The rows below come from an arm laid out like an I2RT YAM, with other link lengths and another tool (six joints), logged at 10 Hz.
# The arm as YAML. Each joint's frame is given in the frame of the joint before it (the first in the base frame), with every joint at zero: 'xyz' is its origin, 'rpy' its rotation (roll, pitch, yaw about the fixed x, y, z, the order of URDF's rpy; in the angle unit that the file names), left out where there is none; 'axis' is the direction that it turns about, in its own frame. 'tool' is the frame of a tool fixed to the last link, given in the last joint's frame.
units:
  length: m
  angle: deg
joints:
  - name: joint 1
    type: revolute
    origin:
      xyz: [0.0, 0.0, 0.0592]
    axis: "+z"
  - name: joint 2
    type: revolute
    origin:
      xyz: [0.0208, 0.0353, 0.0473]
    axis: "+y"
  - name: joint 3
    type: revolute
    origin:
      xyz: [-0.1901, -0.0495, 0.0]
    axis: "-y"
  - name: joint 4
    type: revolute
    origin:
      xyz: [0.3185, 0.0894, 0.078]
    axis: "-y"
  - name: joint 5
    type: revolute
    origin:
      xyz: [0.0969, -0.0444, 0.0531]
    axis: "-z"
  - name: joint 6
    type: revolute
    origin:
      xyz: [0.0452, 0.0, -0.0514]
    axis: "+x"
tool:
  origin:
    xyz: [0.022, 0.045, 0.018]
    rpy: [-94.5, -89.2, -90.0]
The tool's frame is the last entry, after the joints.
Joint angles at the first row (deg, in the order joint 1, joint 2, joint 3, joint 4, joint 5, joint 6):
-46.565, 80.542, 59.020, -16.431, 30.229, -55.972
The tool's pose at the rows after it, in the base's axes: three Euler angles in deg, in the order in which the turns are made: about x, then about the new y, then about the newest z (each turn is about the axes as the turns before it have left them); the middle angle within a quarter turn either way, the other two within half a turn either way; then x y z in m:
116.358 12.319 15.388 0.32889 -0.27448 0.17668
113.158 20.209 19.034 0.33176 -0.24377 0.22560
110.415 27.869 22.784 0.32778 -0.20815 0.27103
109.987 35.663 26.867 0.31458 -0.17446 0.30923
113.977 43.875 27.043 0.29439 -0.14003 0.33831
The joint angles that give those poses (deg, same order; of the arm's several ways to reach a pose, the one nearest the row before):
-45.199, 72.935, 59.939, -20.362, 25.032, -52.928
-42.749, 64.970, 59.574, -22.161, 20.745, -51.966
-40.191, 57.323, 59.740, -25.127, 16.464, -50.494
-38.951, 50.639, 60.621, -29.908, 10.064, -47.417
-38.455, 45.594, 62.957, -37.604, 1.637, -44.954

